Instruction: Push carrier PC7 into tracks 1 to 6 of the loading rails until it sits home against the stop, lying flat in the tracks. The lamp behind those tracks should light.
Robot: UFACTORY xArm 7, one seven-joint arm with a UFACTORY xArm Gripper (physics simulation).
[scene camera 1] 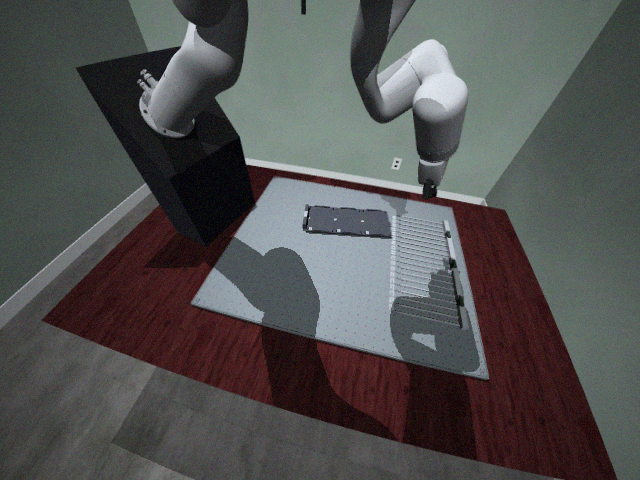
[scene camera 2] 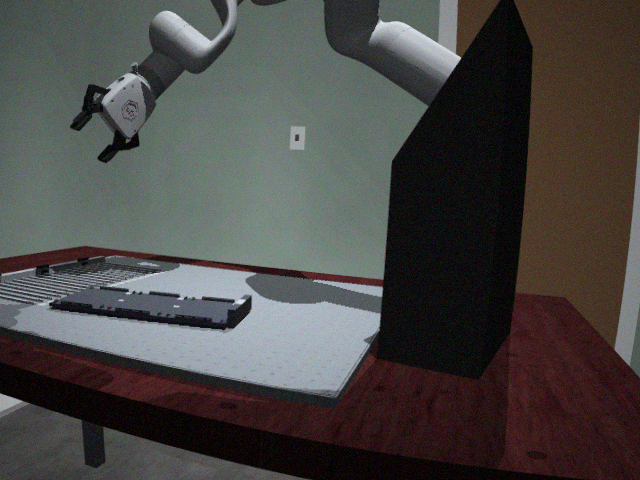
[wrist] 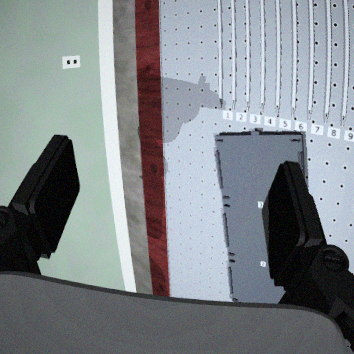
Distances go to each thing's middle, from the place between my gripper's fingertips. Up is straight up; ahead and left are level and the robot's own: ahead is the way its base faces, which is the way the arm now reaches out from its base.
Now: the carrier PC7 (scene camera 2: 209, 312) 20 cm behind my hand, 8 cm to the left of it and 27 cm below it.
